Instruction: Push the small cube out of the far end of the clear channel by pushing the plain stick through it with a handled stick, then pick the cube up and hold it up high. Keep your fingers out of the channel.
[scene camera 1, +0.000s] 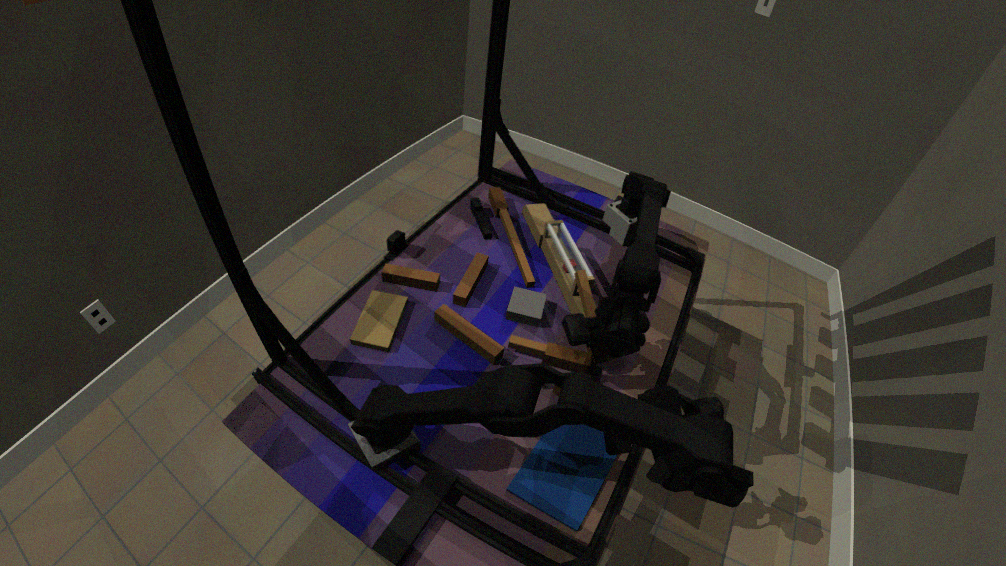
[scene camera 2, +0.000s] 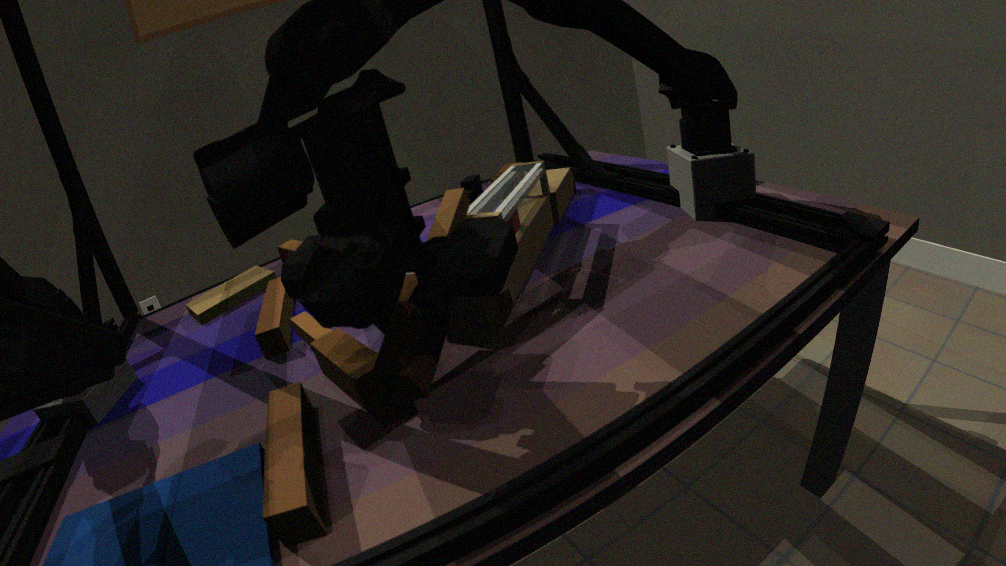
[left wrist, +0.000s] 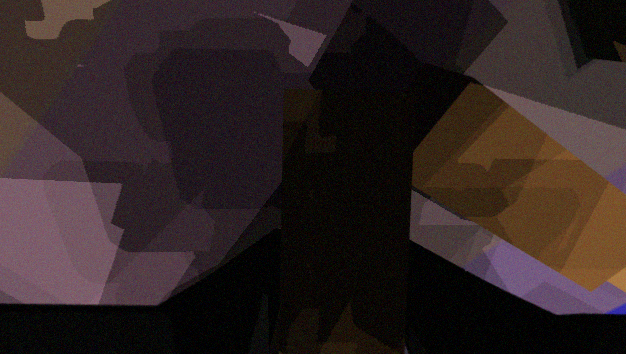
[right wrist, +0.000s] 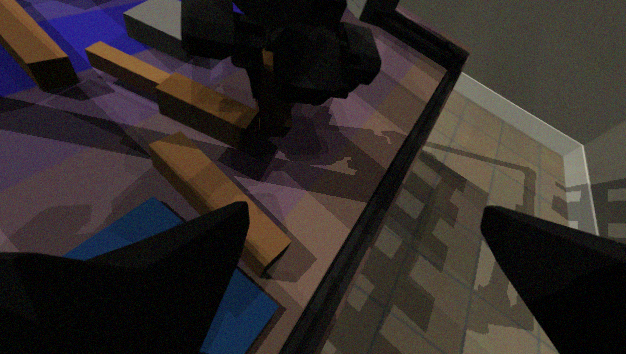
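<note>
The clear channel (scene camera 1: 563, 247) (scene camera 2: 506, 188) lies on a tan base at the back right of the mat. A small red cube (scene camera 1: 573, 263) sits inside it. The plain stick (scene camera 1: 586, 293) lies in the channel's near end. My left gripper (scene camera 1: 582, 336) (scene camera 2: 402, 331) (left wrist: 333, 241) (right wrist: 269, 97) is low at that near end. It is shut on the dark handle of the handled stick (left wrist: 347, 158) (scene camera 1: 575, 327); its tip is hidden. My right gripper (scene camera 1: 714, 477) (right wrist: 362, 214) is open and empty over the table's front right edge.
Several wooden blocks (scene camera 1: 467, 332) (right wrist: 217, 197) lie over the mat, with a long stick (scene camera 1: 515, 243), a grey block (scene camera 1: 527, 304), a tan plate (scene camera 1: 380, 317) and a blue pad (scene camera 1: 563, 472). A black frame rail (right wrist: 361, 225) and upright posts (scene camera 1: 495, 84) edge the table.
</note>
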